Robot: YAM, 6 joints.
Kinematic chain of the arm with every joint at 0, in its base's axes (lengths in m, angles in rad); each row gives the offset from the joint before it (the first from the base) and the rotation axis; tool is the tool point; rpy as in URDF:
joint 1: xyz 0 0 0.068 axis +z
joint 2: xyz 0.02 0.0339 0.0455 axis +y
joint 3: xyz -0.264 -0.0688 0 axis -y
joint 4: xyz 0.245 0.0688 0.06 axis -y
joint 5: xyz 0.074 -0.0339 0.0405 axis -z
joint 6: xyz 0.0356 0 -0.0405 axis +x
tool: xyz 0 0 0 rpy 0 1.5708 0
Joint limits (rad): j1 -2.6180..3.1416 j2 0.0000..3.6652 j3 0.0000..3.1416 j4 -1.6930..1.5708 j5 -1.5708..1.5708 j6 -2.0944..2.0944
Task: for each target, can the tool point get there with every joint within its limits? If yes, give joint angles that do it. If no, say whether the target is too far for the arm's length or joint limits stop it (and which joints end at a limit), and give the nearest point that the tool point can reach.
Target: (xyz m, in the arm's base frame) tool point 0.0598 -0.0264 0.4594
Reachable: yes | joints 0.1354 0.6010 0.8517 0.9411 1.2958 1.2109
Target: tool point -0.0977 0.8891 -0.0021
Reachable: no: too far | nearest point -0.0700 0.6366 0.0315 | short by 0.256 m
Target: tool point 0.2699 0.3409 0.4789
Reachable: yes | joints 0.9137 1.8910 1.8275 0.7656 0.1546 -0.2886
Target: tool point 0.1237 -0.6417 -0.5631
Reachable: no: too far | nearest point 0.0879 -0.4561 -0.3089 | short by 0.317 m
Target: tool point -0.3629 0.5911 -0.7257
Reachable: no: too far | nearest point -0.2309 0.3761 -0.3248 | short by 0.474 m
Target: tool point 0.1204 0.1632 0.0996
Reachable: yes | joints 1.0973 1.7072 0.6138 -0.7250 1.1647 0.4605
